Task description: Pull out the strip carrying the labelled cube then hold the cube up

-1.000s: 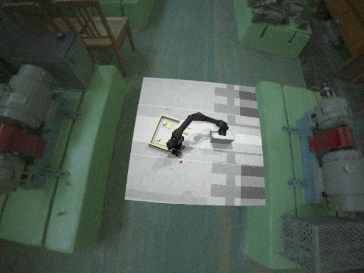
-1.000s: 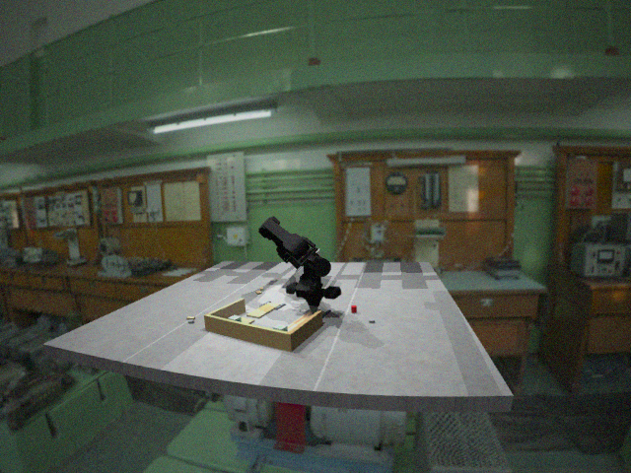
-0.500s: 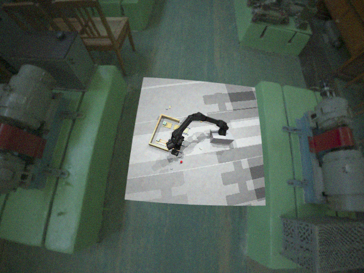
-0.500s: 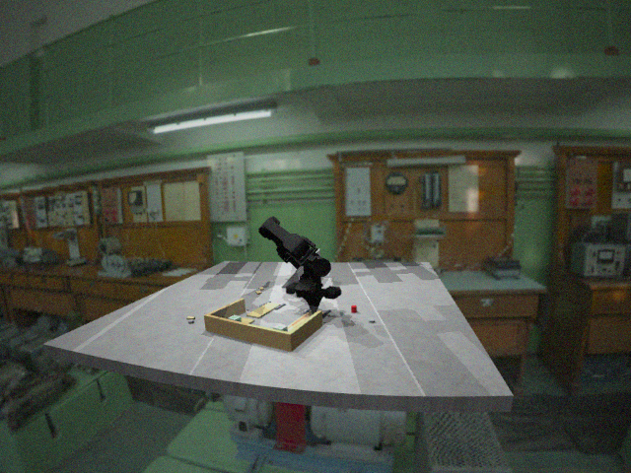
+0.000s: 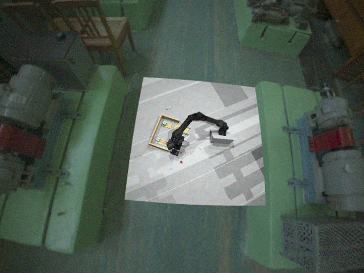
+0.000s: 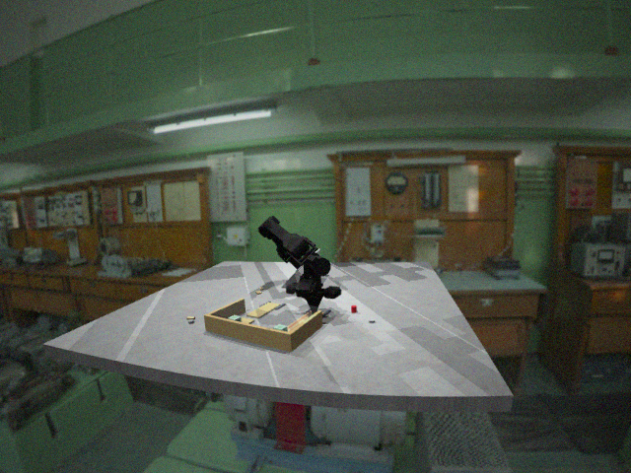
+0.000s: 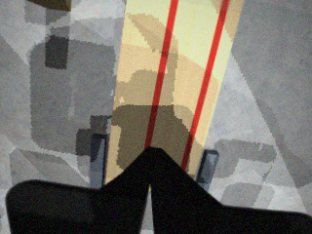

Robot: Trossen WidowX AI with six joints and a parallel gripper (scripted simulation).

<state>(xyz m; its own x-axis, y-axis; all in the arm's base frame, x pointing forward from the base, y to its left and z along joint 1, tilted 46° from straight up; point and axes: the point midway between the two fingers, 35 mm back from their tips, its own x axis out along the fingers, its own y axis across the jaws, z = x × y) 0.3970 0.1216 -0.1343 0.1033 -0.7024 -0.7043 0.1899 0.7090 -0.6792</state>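
Right now my gripper tip is 60 mm past the red piece, 130 mm to the right of it and 10 mm below it.
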